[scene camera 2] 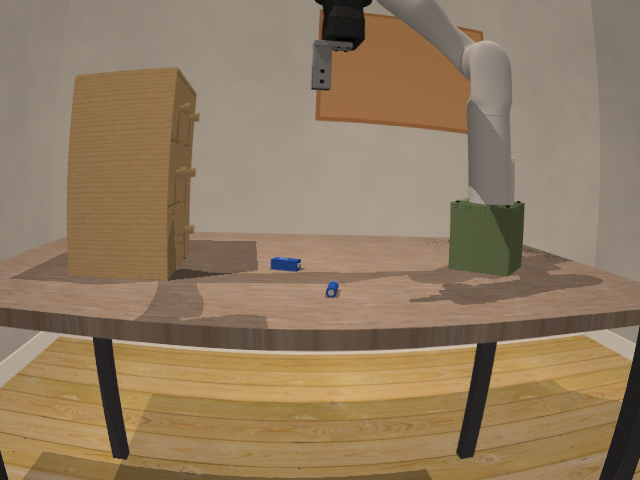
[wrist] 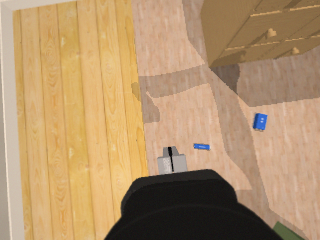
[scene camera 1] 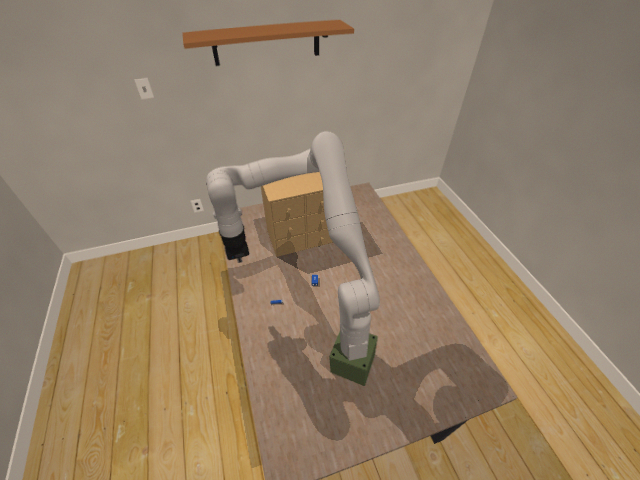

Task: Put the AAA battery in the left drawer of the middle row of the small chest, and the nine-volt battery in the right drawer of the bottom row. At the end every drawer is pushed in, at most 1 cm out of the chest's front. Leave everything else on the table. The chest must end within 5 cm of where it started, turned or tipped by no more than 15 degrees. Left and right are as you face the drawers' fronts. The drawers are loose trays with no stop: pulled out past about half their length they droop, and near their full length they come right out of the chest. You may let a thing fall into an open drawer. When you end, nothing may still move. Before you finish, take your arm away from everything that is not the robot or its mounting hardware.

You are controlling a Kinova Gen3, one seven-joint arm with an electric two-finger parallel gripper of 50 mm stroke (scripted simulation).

Scene:
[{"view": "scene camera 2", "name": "gripper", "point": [320, 89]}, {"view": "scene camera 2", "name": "wooden chest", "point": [120, 138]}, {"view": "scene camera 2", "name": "drawer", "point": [174, 214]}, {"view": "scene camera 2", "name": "drawer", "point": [180, 104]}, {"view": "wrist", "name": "gripper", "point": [170, 155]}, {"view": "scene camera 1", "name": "wooden chest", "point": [309, 183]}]

